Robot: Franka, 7 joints.
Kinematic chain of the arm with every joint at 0, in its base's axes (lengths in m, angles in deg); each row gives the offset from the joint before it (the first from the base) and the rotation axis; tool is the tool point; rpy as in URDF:
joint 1: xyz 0 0 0.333 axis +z
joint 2: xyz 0 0 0 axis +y
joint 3: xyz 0 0 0.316 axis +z
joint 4: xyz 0.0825 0 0 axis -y
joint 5: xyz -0.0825 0 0.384 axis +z
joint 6: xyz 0 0 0 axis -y
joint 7: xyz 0.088 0 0 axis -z
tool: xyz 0 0 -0.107 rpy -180 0 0
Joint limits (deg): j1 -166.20..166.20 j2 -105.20..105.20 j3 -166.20..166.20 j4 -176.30..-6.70 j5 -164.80..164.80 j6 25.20..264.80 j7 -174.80..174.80
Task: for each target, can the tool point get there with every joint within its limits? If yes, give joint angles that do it. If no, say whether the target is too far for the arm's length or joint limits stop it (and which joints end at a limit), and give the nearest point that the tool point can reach.
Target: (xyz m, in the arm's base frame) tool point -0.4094 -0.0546 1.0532
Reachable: yes | joints 54.21 -44.89 42.39 -48.68 -136.39 149.31 143.26
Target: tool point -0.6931 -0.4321 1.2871
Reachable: no: too far | nearest point -0.4734 -0.2952 0.9847 | short by 0.398 m
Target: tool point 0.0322 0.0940 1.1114
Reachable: yes | joints 52.42 -3.54 42.48 -31.03 32.30 218.70 -67.96
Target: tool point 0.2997 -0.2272 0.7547
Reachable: yes | joints 62.73 -66.23 -30.86 -111.38 -85.03 65.40 -7.60
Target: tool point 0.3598 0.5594 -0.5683
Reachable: no: too far | nearest point 0.2852 0.4434 -0.3015 | short by 0.300 m
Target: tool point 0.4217 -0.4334 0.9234
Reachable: yes | joints -27.79 41.26 -91.83 -28.11 -36.65 176.81 98.86
